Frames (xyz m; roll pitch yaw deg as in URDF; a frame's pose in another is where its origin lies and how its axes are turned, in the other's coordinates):
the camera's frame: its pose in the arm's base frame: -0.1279 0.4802 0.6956 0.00 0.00 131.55
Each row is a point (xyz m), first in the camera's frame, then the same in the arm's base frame.
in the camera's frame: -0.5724 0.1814 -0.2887
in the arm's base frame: 0.1160 -0.0685 0.4069
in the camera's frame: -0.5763 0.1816 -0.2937
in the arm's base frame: 0.1184 -0.0715 0.4019
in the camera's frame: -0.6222 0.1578 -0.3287
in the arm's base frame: 0.1667 -0.0901 0.3669
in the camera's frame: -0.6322 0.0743 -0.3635
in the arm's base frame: 0.2358 -0.0422 0.3321
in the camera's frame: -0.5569 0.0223 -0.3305
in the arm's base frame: 0.2248 0.0486 0.3651
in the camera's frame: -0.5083 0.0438 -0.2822
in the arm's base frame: 0.1765 0.0707 0.4134
